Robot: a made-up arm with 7 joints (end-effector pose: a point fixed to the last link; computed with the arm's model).
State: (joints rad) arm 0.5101 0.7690 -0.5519 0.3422 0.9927 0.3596 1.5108
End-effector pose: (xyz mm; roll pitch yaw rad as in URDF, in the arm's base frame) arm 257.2 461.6 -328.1 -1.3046 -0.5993 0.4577
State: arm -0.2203 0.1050 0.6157 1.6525 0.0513 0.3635 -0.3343
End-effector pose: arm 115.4 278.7 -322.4 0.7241 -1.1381 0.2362
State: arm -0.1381 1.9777 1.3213 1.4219 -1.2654 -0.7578 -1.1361
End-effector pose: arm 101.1 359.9 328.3 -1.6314 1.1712 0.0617
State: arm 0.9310 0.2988 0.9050 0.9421 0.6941 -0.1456 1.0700
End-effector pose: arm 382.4 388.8 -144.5 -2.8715 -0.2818 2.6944
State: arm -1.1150 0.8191 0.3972 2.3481 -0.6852 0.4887 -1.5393
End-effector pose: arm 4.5 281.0 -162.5 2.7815 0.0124 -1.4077
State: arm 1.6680 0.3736 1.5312 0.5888 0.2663 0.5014 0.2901
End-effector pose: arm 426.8 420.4 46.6 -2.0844 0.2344 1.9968
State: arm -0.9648 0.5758 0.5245 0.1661 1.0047 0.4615 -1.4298
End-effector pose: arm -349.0 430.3 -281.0 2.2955 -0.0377 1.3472
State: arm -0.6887 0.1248 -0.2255 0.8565 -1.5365 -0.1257 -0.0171
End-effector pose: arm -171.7 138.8 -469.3 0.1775 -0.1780 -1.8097
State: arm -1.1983 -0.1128 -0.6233 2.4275 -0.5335 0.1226 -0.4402
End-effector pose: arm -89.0 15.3 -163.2 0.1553 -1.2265 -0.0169
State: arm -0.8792 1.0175 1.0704 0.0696 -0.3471 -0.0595 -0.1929
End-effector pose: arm -207.8 591.0 -181.8 1.4131 0.1777 0.2445
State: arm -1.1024 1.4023 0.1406 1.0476 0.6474 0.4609 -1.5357
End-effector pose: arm 46.0 551.8 -193.0 2.2908 0.2774 -0.2996
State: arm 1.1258 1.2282 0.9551 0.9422 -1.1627 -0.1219 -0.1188
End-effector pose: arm 57.0 596.8 89.3 2.7681 -0.6790 -0.7107
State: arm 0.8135 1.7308 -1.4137 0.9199 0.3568 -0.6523 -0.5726
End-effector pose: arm 92.9 599.6 -49.3 1.7653 -0.1417 -1.3234
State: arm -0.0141 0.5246 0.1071 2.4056 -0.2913 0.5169 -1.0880
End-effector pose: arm 148.4 210.2 -129.2 -3.0744 -0.7272 -1.9089
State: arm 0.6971 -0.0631 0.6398 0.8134 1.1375 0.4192 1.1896
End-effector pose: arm 410.5 185.3 -286.0 -2.6056 0.0789 1.5652
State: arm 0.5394 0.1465 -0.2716 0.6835 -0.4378 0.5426 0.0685
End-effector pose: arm 373.1 152.9 -356.7 0.6683 -0.4223 -0.7255
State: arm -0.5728 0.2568 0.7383 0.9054 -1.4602 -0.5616 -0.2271
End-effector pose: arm -115.7 350.5 -421.0 0.7922 0.0198 -1.2206
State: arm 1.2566 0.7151 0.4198 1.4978 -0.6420 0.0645 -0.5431
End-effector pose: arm 250.0 409.6 134.2 -2.6191 -0.4362 -1.7371
